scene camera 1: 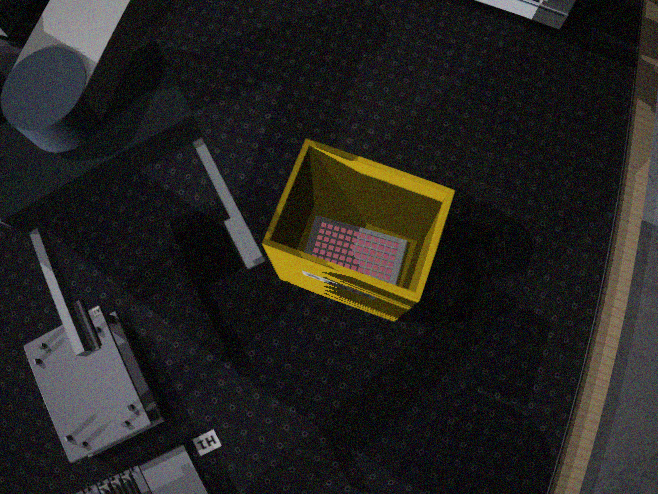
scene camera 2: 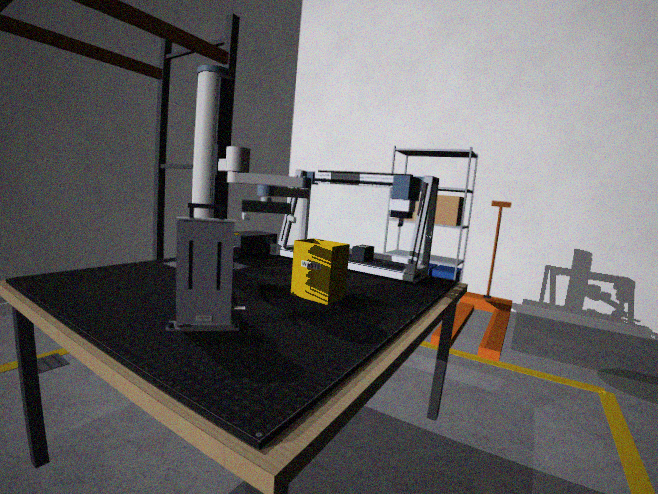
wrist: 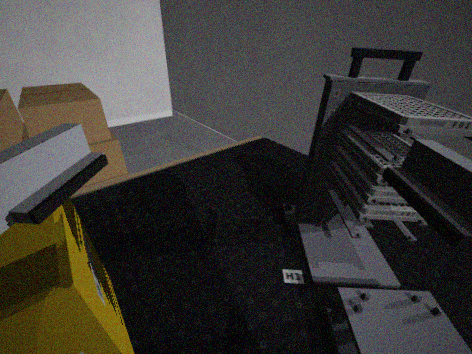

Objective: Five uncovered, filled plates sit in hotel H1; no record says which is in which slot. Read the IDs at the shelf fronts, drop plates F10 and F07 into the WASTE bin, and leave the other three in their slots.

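Frame: origin at the arm's base, x down, y left, z ahead, level; metres.
Seen in the pictures: gripper, fingertip midpoint: (scene camera 1: 169, 308) (scene camera 2: 270, 218) (wrist: 244, 150).
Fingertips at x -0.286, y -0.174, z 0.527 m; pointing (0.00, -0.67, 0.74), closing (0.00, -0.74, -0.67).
A point is followed by its place in that frame.
The yellow WASTE bin (scene camera 1: 401, 178) @(x -0.209, y 0.026, z 0.672 m) (scene camera 2: 302, 284) @(x -0.061, y -0.085, z 0.615 m) (wrist: 30, 237) @(x -0.145, y -0.038, z 0.720 m) stands upright; a plate with pink-filled wells (scene camera 1: 374, 249) @(x -0.032, y -0.008, z 0.670 m) lies on its floor, its ID not readable. My gripper (scene camera 1: 169, 307) @(x -0.286, y -0.174, z 0.527 m) (wrist: 244, 150) @(x -0.286, y -0.174, z 0.527 m) is open and empty, high above the mat between the bin and the pinned grey plate. In scene camera 1, one finger ends beside the bin's left corner, the other over the pinned plate. Hotel H1 (scene camera 1: 172, 470) @(x -0.020, y -0.369, z 0.518 m) (scene camera 2: 204, 273) @(x -0.157, y -0.493, z 0.590 m) (wrist: 337, 87) @(x -0.283, y -0.427, z 0.610 m) stands at the right in the wrist view, with plates (wrist: 425, 112) @(x -0.279, y -0.402, z 0.497 m) stacked in its slots. The shelf-front IDs are not legible; the right finger partly covers the stack.
A grey platform with pins (scene camera 1: 87, 390) @(x -0.073, y -0.305, z 0.392 m) (wrist: 400, 322) @(x -0.073, y -0.327, z 0.415 m) sits beside the hotel. The H1 label (scene camera 1: 207, 441) @(x -0.013, y -0.316, z 0.547 m) (wrist: 292, 276) @(x -0.013, y -0.317, z 0.548 m) lies on the mat. A gantry frame (scene camera 2: 425, 228) @(x -0.265, y 0.563, z 0.847 m) stands at the table's far side. Cardboard boxes (wrist: 62, 110) stand beyond the table edge.
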